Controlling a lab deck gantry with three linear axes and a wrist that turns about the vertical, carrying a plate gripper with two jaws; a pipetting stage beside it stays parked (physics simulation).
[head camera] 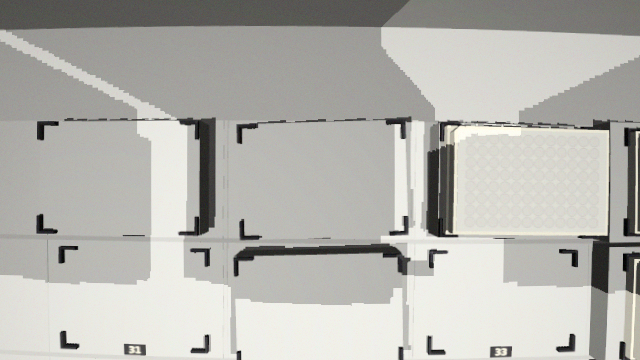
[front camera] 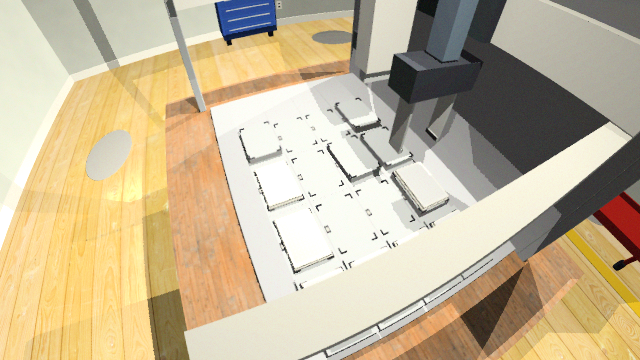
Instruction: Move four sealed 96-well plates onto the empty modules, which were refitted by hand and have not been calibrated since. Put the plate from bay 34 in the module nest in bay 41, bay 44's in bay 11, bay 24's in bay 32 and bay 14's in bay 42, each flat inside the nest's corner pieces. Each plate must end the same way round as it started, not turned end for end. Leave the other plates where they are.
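Where they show: gripper, fingertip midpoint: [front camera: 414,141]; robot's base, origin of the base link: [front camera: 241,135].
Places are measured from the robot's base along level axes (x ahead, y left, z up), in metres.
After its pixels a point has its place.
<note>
My gripper [front camera: 416,142] @(x 0.358, y 0.319, z 0.160 m) is open and empty, its jaws hanging over the deck near bay 42. The gripper does not show in the head view. The nests of bay 41 [front camera: 356,111] @(x 0.060, y 0.363, z 0.019 m) [head camera: 100,175] @(x 0.049, y 0.366, z 0.019 m), bay 42 [front camera: 386,144] @(x 0.229, y 0.366, z 0.019 m) [head camera: 315,180] @(x 0.225, y 0.364, z 0.019 m), bay 32 [front camera: 354,156] @(x 0.234, y 0.257, z 0.019 m) [head camera: 317,325] @(x 0.227, y 0.246, z 0.019 m) and bay 11 [front camera: 260,140] @(x 0.070, y 0.044, z 0.019 m) hold no plates. Bay 44's plate [head camera: 637,180] @(x 0.493, y 0.366, z 0.021 m) and bay 34's plate [head camera: 636,320] @(x 0.494, y 0.248, z 0.022 m) show as slivers at the right edge of the head view. The front beam hides most of bays 14, 24, 34 and 44 in the front view.
A sealed plate [front camera: 421,184] @(x 0.395, y 0.359, z 0.033 m) [head camera: 532,180] @(x 0.391, y 0.365, z 0.033 m) sits in bay 43. Two more plates [front camera: 281,184] @(x 0.242, y 0.049, z 0.014 m) [front camera: 304,239] @(x 0.401, y 0.045, z 0.015 m) sit in the near-left row. Flat nests at bay 31 [head camera: 135,300] @(x 0.065, y 0.256, z 0.000 m) and bay 33 [head camera: 500,300] @(x 0.390, y 0.258, z 0.000 m) hold no plates. A pale beam [front camera: 350,280] @(x 0.612, y -0.002, z 0.400 m) crosses the front.
</note>
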